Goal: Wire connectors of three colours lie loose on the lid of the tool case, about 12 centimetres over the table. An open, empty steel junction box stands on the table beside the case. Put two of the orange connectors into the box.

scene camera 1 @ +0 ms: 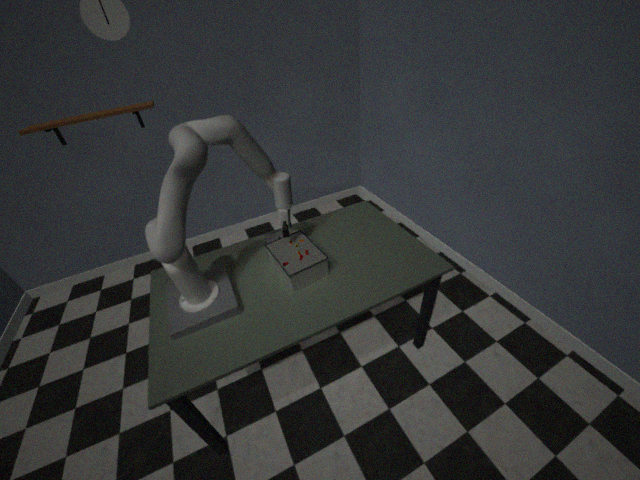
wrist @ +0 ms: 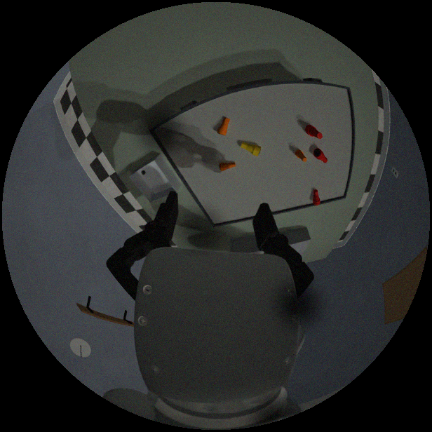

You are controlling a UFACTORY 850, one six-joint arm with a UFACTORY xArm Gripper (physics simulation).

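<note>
Three orange connectors (wrist: 224, 126) (wrist: 227, 166) (wrist: 300, 155) lie apart on the pale lid (scene camera 1: 284, 254) (wrist: 270, 110) of the tool case. A yellow connector (wrist: 251, 148) lies between them. Three red connectors (wrist: 313, 131) (wrist: 320, 155) (wrist: 316, 197) lie toward the lid's right side in the wrist view. The steel junction box (wrist: 155, 177) stands on the table beside the case, left in the wrist view; its inside looks empty there. In the scene view it is hard to make out. My gripper (scene camera 1: 287, 227) (wrist: 218, 206) is open and empty, near the lid's back edge in the scene view.
The case (scene camera 1: 311, 276) stands on the green table (scene camera 1: 361, 248) with its side walls upright. The arm's grey base plate (scene camera 1: 227, 304) is at the table's left in the scene view. A wooden wall shelf (scene camera 1: 87, 117) hangs behind the arm.
</note>
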